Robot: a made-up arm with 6 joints.
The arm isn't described. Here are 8 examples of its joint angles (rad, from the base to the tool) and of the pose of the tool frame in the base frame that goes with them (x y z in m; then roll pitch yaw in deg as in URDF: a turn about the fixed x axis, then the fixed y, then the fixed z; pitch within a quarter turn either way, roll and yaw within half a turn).
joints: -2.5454 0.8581 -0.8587 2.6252 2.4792 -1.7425
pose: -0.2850 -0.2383 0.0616 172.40 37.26 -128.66
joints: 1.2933 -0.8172 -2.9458 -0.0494 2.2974 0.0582
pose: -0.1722 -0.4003 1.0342 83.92 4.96 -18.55
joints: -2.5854 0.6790 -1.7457 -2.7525 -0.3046 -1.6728
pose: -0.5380 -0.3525 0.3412 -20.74 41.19 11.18
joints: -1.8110 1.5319 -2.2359 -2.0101 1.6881 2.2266
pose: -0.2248 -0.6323 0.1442 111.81 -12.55 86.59
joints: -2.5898 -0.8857 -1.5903 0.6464 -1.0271 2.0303
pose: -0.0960 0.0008 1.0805 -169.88 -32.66 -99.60
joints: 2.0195 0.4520 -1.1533 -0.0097 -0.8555 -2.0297
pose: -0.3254 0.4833 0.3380 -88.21 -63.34 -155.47
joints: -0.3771 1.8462 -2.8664 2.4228 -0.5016 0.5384
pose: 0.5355 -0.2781 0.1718 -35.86 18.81 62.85
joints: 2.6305 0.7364 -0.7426 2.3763 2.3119 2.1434
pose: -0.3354 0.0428 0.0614 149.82 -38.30 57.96
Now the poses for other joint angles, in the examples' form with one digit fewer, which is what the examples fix.
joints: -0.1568 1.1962 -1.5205 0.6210 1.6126 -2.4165
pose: 0.374 0.025 0.003 75.4 29.8 37.1
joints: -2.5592 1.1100 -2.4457 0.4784 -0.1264 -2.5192
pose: -0.645 -0.436 0.570 -75.1 -61.7 -73.2
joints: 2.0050 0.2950 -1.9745 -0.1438 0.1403 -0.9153
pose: -0.355 0.542 0.866 86.5 -60.6 26.8
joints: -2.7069 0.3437 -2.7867 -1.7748 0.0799 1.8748
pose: -0.305 -0.231 1.156 141.2 7.1 116.5
